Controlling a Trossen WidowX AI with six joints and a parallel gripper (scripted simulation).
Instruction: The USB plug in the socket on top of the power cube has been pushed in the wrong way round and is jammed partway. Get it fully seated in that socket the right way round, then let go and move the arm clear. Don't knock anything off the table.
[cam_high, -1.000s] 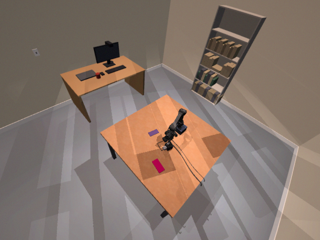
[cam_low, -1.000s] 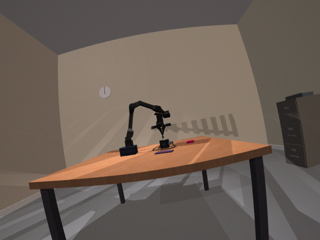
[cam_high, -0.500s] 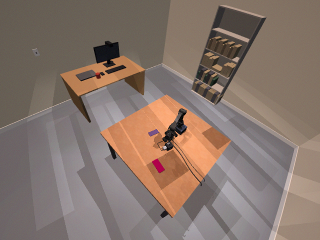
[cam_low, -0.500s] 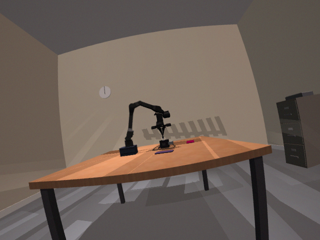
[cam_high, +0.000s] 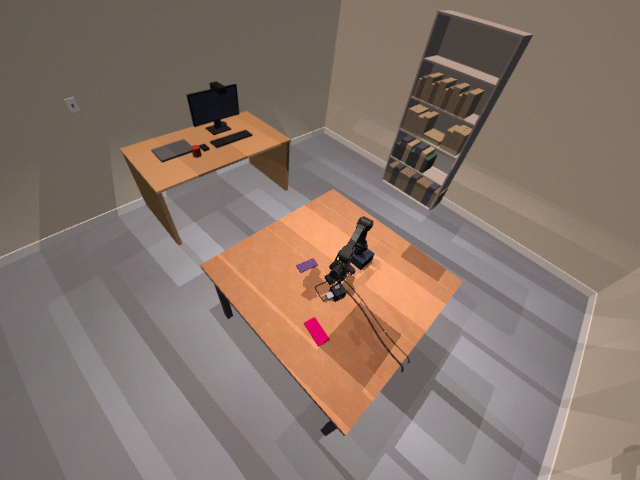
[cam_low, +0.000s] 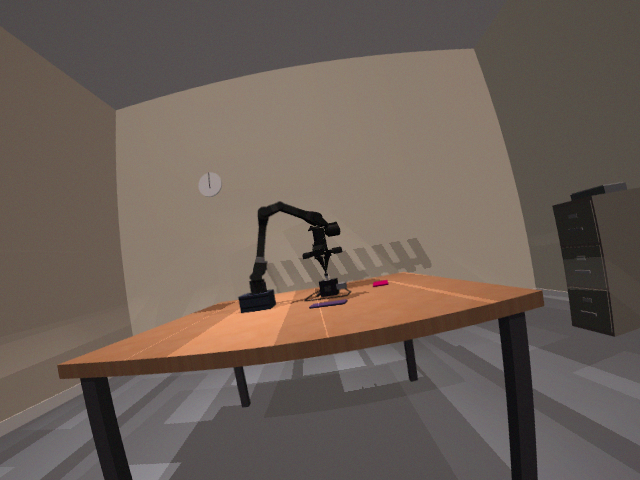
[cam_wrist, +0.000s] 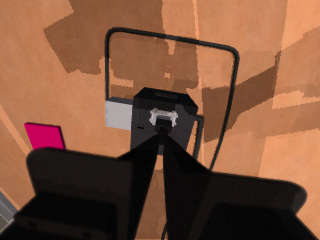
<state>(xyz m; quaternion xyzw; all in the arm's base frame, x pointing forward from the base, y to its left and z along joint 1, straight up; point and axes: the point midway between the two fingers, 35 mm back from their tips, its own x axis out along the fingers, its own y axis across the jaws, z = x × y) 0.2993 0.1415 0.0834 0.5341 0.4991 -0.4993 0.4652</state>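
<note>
The usb plug is 20 mm below my gripper tip. From my gripper tip the other things lie so: purple flat block 270 mm to the right, 120 mm below, 40 mm ahead; magenta flat block 250 mm ahead, 150 mm to the left, 120 mm below.
</note>
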